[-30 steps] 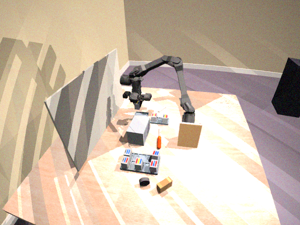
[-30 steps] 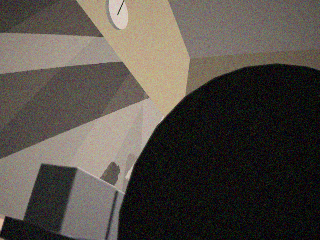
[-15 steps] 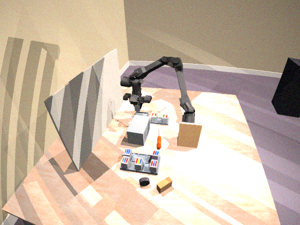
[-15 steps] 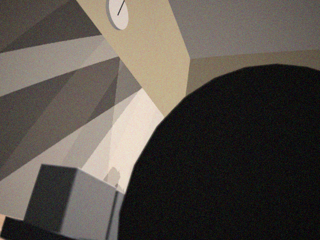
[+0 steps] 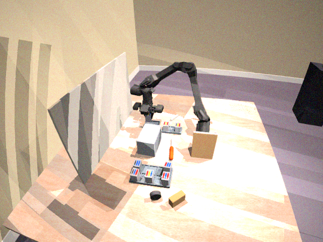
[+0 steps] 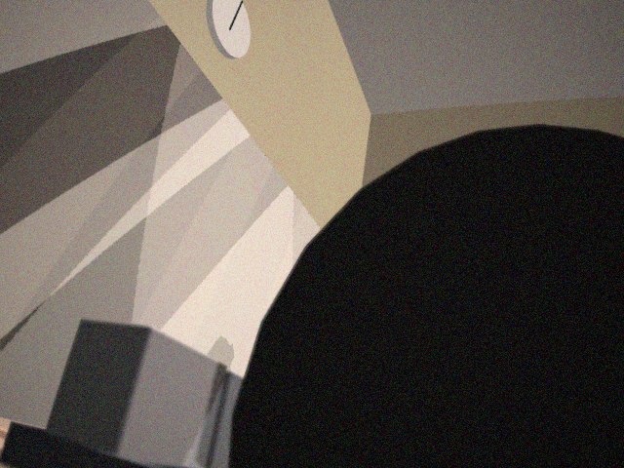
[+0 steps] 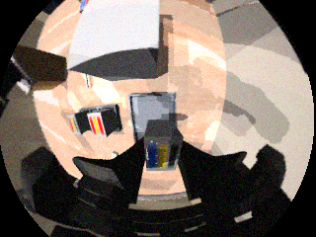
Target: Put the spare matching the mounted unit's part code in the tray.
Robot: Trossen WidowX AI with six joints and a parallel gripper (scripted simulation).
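Now: gripper tip 1 cm past the tray and 7 cm above it. Also, from my gripper tip: tall grey panel (18 cm ahead, 18 cm to the left, 16 cm above); then black puck (21 cm behind, 49 cm to the left, 5 cm below); then mounted unit (7 cm behind, 18 cm to the left, 2 cm below).
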